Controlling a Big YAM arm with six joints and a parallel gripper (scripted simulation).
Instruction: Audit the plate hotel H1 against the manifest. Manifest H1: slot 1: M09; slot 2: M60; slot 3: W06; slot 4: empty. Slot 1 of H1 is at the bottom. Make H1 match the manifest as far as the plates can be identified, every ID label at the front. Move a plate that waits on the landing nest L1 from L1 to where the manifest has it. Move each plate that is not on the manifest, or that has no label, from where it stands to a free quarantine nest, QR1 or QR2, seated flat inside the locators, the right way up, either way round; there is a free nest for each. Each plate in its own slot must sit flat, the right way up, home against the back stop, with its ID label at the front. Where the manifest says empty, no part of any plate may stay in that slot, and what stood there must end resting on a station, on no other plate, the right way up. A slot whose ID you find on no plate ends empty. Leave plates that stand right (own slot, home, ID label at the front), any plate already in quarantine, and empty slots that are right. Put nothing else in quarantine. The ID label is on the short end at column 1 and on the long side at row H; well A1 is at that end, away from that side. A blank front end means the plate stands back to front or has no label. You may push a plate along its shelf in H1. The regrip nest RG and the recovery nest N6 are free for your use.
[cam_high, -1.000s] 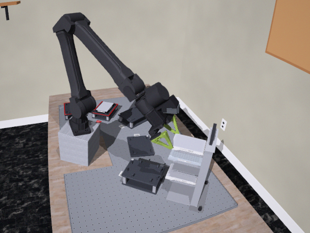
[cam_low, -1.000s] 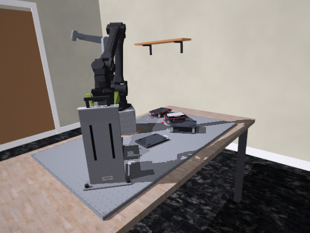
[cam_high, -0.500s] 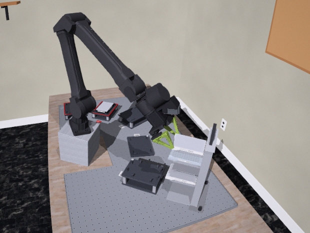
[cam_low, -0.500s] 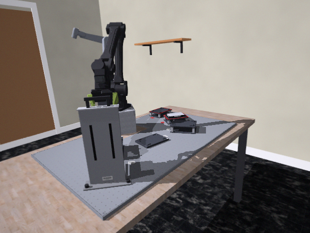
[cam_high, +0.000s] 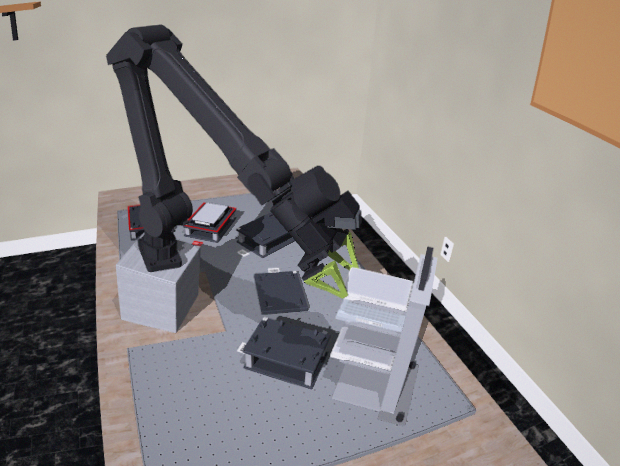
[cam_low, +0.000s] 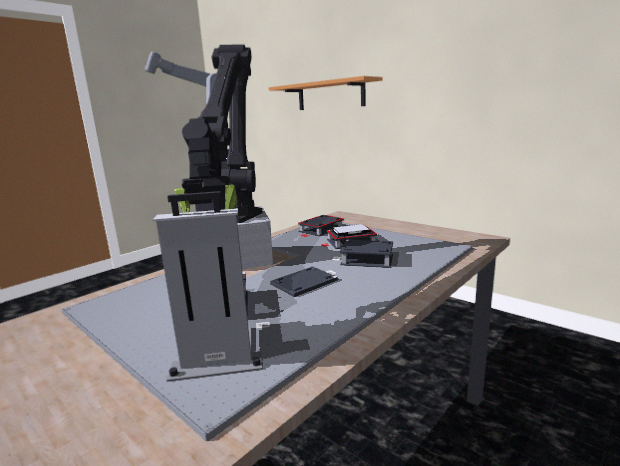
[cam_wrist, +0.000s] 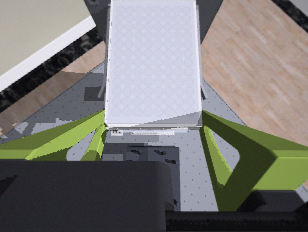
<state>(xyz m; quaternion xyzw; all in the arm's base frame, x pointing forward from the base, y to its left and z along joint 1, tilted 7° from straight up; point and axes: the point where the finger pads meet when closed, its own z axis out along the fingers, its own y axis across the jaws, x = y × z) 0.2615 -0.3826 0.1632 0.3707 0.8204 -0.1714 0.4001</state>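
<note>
The clear plate lies 40 mm ahead of my hand, 40 mm to the right of it and 60 mm below it. Round my hand: hotel back panel 90 mm ahead, 100 mm to the right, 110 mm below; h1 tag 80 mm ahead, 60 mm to the left, 270 mm below.
</note>
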